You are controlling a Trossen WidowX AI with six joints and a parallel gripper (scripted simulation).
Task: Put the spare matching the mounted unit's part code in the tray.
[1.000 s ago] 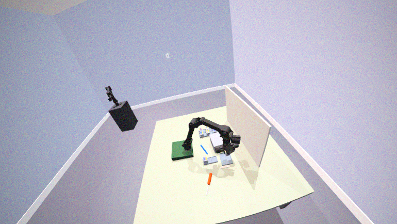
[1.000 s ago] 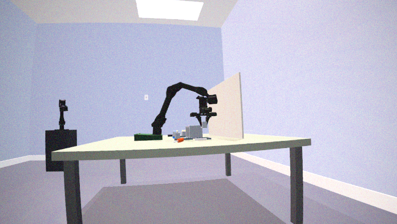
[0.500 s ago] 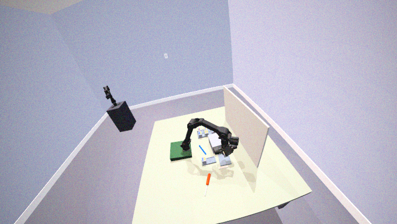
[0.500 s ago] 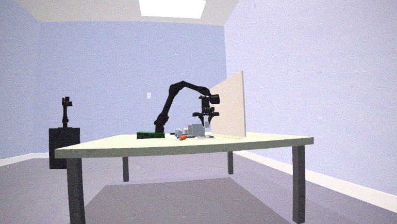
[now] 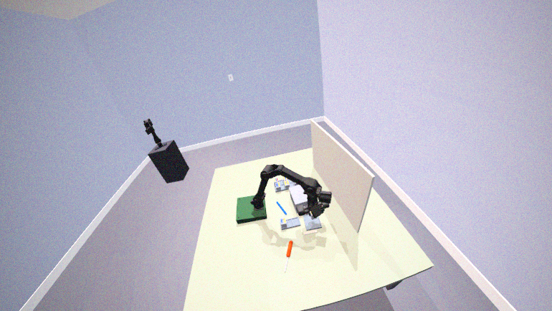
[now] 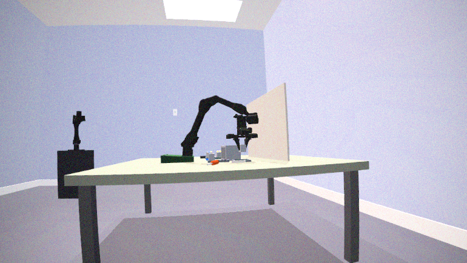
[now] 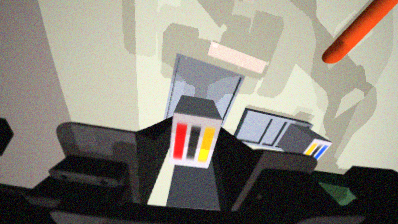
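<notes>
My gripper tip is now 6 cm above the flat grey tray and 1 cm past it. From my gripper tip the other things lie so: tall beige board: 20 cm ahead, 19 cm to the left, 16 cm above; then white mounted unit: 18 cm to the left, 5 cm behind, 2 cm below; then blue pen: 19 cm behind, 16 cm to the left, 6 cm below.
</notes>
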